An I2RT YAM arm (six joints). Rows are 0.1 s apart.
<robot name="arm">
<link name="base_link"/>
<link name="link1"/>
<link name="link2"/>
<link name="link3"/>
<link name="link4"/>
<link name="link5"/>
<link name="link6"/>
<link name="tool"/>
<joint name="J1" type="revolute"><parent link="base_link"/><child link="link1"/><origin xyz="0 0 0.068"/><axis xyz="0 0 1"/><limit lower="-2.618" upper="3.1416"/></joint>
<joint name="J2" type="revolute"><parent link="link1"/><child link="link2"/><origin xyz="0.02 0.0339 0.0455" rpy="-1.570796 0 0"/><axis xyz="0 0 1"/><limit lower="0" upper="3.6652"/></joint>
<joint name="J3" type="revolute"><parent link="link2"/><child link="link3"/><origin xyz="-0.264 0 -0.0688" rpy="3.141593 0 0"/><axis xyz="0 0 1"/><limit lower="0" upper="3.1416"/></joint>
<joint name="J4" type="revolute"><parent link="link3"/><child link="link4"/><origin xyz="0.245 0.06 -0.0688"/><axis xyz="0 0 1"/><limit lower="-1.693" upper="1.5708"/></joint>
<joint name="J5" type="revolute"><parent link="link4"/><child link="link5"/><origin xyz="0.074 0.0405 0.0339" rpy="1.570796 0 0"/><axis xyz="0 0 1"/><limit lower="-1.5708" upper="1.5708"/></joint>
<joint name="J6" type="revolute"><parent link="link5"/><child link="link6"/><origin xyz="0.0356 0 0.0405" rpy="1.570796 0 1.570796"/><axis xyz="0 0 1"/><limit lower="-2.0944" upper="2.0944"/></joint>
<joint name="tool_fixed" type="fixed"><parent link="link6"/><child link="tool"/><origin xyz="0 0 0" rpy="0 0 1.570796"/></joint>
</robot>
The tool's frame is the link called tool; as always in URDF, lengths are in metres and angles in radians.
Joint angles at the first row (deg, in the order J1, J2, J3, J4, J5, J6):
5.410 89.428 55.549 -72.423 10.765 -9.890
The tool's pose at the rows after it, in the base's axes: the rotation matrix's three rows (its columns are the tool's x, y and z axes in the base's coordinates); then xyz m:
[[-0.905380, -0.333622, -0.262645], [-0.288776, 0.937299, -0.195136], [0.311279, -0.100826, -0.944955]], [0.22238, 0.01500, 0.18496]
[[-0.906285, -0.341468, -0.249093], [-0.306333, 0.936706, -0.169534], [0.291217, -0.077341, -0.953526]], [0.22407, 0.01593, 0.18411]
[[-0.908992, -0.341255, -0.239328], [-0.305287, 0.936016, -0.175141], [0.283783, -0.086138, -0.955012]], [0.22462, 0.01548, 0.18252]
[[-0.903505, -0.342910, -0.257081], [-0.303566, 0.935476, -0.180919], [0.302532, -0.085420, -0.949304]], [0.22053, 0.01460, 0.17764]
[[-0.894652, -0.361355, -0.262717], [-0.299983, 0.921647, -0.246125], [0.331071, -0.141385, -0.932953]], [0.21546, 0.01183, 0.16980]
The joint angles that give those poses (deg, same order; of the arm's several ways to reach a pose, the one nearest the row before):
5.410 89.428 55.265 -72.335 9.759 -11.835
5.387 89.427 55.221 -71.264 8.360 -12.842
5.321 89.428 54.894 -70.389 8.754 -12.842
5.234 89.428 53.561 -70.150 9.016 -12.863
5.234 89.428 51.396 -68.903 12.776 -12.864

